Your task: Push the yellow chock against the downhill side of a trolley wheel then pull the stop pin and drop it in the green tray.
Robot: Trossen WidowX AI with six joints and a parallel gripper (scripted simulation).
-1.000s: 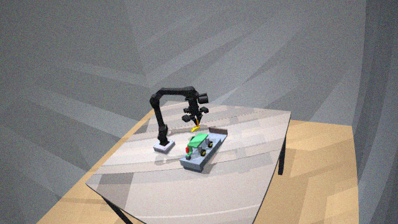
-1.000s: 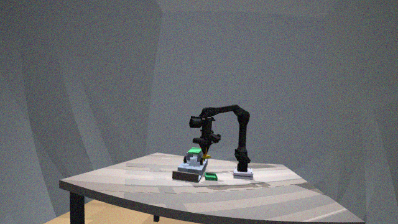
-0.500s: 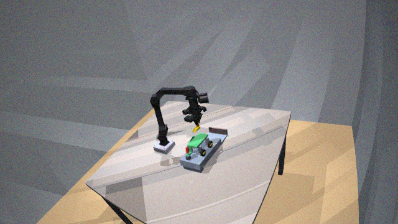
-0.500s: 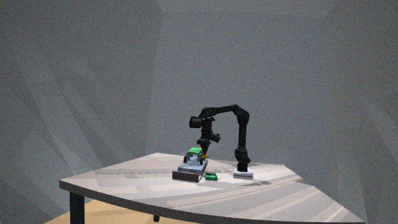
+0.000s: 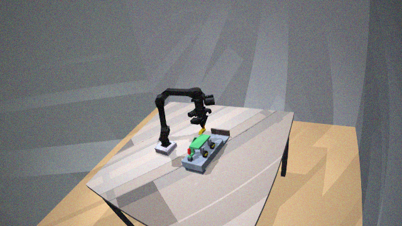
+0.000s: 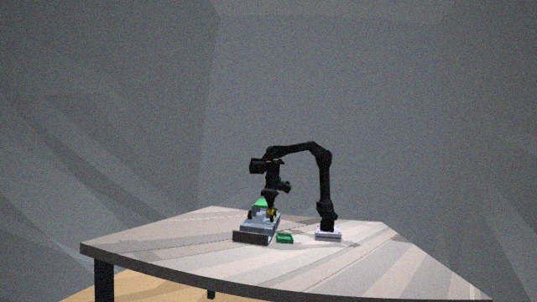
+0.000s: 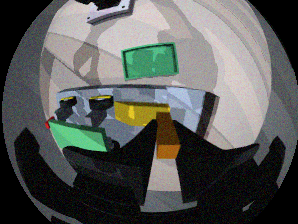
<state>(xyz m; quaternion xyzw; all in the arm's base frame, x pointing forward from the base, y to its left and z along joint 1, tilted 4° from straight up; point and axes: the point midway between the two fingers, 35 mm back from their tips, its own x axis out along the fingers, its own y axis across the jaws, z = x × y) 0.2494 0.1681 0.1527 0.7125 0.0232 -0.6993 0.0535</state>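
Now: gripper tip 250 mm to the left of the red-headed stop pin, 70 mm short of it and 20 mm above it. Round my gripper tip: yellow chock: 20 mm to the right, 10 mm below; then trolley: 150 mm to the right, 80 mm ahead, 40 mm below; then dark end wall: 120 mm below, 110 mm to the left, 50 mm ahead.
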